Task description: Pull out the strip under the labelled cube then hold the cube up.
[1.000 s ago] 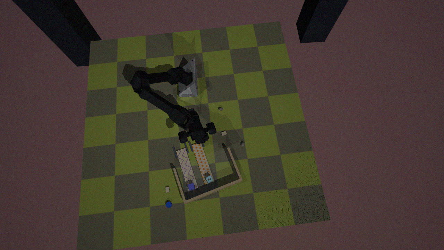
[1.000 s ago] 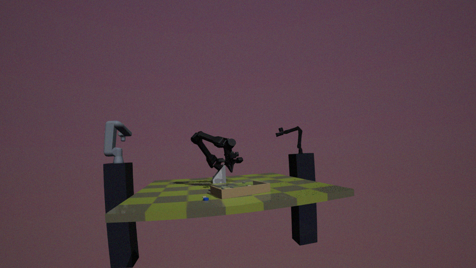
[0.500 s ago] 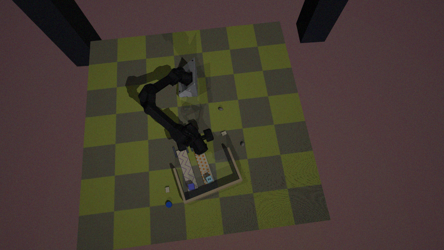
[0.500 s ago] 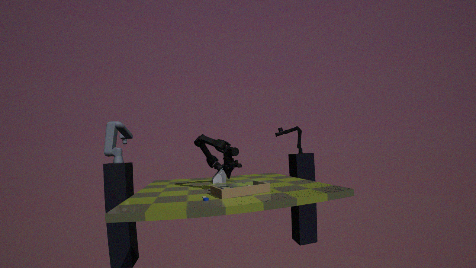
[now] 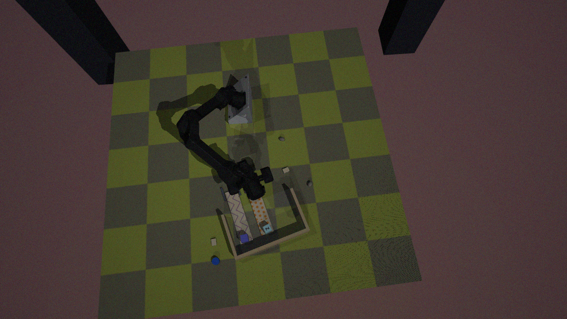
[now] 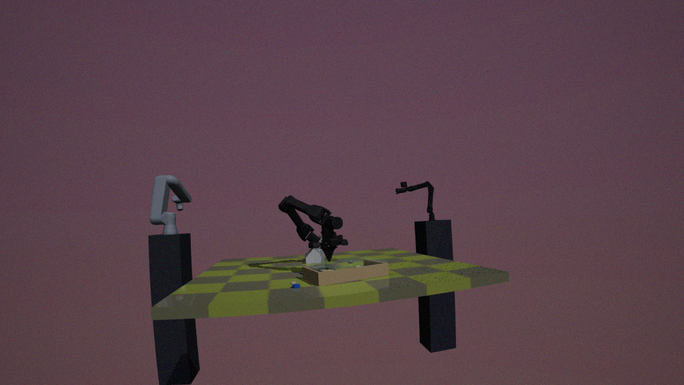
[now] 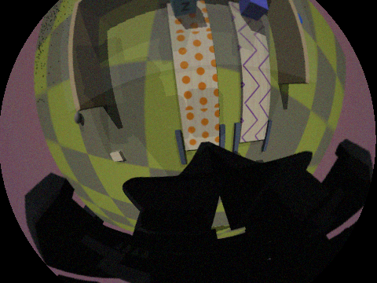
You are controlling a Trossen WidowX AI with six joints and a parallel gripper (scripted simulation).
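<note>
My gripper tip is now 9 cm short of the dotted strip, 2 cm to the right of it and 5 cm above it. The rest, counted from my gripper tip: blue disc (30 cm ahead, 17 cm to the right, 4 cm below); then labelled cube (18 cm ahead, 5 cm to the left, 3 cm below).
</note>
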